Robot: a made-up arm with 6 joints.
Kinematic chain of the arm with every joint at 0, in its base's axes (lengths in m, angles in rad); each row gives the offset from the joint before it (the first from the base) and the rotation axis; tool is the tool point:
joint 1: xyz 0 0 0.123 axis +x
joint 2: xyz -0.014 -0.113 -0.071 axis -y
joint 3: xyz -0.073 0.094 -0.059 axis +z
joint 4: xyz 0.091 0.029 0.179 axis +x
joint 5: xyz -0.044 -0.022 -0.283 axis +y
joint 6: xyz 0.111 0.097 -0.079 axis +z
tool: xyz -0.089 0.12 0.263
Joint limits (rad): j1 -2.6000..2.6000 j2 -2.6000..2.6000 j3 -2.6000..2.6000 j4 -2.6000..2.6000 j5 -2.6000..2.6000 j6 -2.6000..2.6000
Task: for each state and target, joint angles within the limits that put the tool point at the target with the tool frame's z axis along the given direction. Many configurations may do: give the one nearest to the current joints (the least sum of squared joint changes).
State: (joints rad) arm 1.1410 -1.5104 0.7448 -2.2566 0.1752 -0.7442
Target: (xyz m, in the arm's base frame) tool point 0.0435 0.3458 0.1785 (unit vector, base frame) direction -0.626 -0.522 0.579
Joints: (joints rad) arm 1.1614 -1.8951 1.4087 -2.5771 0.2453 -0.9801
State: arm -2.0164 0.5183 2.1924 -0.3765 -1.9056 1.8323
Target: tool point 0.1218 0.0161 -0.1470 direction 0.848 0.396 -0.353
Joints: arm -1.7253 0.7766 2.5850 -1.2083 -2.4645 1.7003
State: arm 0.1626 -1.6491 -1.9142 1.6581 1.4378 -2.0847
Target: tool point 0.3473 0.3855 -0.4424 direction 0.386 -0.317 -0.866
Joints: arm 0.8673 -2.3451 -2.0439 2.5206 2.2310 -1.9819
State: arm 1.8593 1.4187 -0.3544 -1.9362 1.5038 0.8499
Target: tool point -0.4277 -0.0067 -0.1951 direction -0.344 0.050 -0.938
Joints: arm 1.9932 0.6887 -1.1505 -2.4433 2.2484 1.5278
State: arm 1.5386 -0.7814 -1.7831 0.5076 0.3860 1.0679
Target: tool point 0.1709 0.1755 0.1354 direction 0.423 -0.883 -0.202
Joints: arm 1.9065 -1.6151 -1.6642 1.1779 -0.0141 0.6545
